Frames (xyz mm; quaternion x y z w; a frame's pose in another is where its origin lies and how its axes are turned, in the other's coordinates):
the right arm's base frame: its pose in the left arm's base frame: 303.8 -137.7 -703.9 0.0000 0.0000 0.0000 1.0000
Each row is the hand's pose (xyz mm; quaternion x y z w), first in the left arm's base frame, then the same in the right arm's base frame.
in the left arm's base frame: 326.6 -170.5 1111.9 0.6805 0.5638 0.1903 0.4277
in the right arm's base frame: 22.8 -32.8 1815.8 0.6805 0.5638 0.1903 0.4277
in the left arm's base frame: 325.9 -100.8 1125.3 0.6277 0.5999 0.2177 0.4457
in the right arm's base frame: 22.1 36.9 1829.2 0.6277 0.5999 0.2177 0.4457
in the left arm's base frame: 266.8 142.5 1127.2 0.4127 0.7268 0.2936 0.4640
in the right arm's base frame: -37.0 280.2 1831.1 0.4127 0.7268 0.2936 0.4640
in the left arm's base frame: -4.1 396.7 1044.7 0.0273 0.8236 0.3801 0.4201
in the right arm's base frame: -307.9 534.4 1748.6 0.0273 0.8236 0.3801 0.4201
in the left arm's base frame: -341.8 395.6 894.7 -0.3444 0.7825 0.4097 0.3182
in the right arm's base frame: -645.6 533.3 1598.6 -0.3444 0.7825 0.4097 0.3182
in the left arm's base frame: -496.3 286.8 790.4 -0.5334 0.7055 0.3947 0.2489
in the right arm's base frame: -800.1 424.5 1494.3 -0.5334 0.7055 0.3947 0.2489
